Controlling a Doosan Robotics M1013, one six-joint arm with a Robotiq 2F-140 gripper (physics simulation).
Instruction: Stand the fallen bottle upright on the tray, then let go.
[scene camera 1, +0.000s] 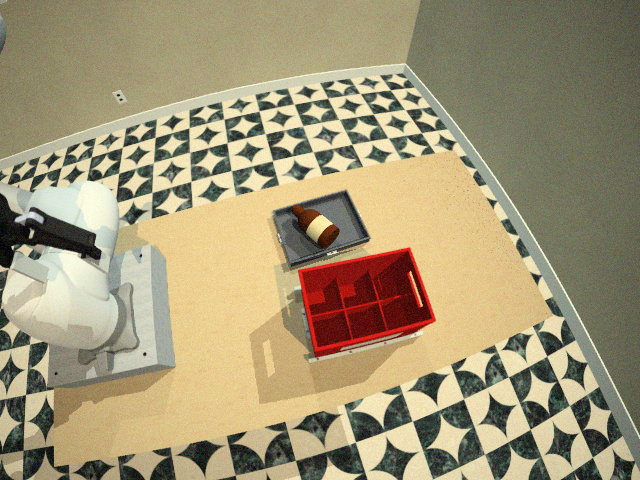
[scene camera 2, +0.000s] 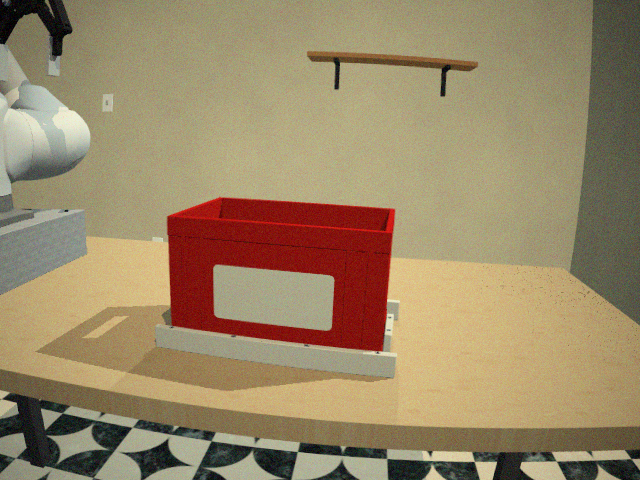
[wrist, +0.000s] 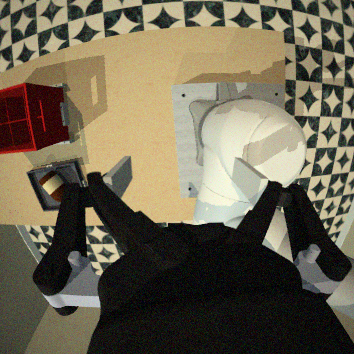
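The gripper (scene camera 1: 75, 270) is visible in scene camera 2 (scene camera 2: 25, 78) and in the wrist view (wrist: 182, 167) too, and the scene also contains a brown bottle (scene camera 1: 316, 226).
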